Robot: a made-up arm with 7 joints.
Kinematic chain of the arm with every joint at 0, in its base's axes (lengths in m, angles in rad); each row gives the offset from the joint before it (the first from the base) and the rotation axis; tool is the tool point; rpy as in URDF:
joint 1: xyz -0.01 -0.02 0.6 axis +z
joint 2: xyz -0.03 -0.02 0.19 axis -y
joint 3: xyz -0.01 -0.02 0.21 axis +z
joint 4: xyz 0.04 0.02 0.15 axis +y
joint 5: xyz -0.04 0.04 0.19 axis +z
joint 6: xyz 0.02 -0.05 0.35 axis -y
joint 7: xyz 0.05 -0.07 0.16 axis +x
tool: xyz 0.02 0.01 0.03 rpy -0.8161 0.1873 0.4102
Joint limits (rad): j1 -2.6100..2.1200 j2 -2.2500..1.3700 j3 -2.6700..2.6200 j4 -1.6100..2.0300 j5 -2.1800..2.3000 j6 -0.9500..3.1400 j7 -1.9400..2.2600
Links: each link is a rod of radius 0.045 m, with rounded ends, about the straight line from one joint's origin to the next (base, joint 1, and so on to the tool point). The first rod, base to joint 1, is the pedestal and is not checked.
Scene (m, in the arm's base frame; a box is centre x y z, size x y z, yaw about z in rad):
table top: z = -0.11
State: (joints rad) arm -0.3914 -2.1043 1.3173 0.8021 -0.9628 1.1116 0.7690
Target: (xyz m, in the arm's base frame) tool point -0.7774 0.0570 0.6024
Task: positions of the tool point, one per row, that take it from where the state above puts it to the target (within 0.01 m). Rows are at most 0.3 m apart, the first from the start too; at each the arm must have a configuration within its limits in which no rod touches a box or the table.
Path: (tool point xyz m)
1: 0.7275 -0.0001 0.1156
2: 0.4940 0.0579 -0.0065
3: 0.2360 0.1842 -0.0191
4: 0.0360 0.3559 0.1138
5: -0.1818 0.3553 0.1244
6: -0.3874 0.3208 0.1857
7: -0.5642 0.2557 0.2924
8: -0.6976 0.1654 0.4354
9: -0.7774 0.0570 0.6024

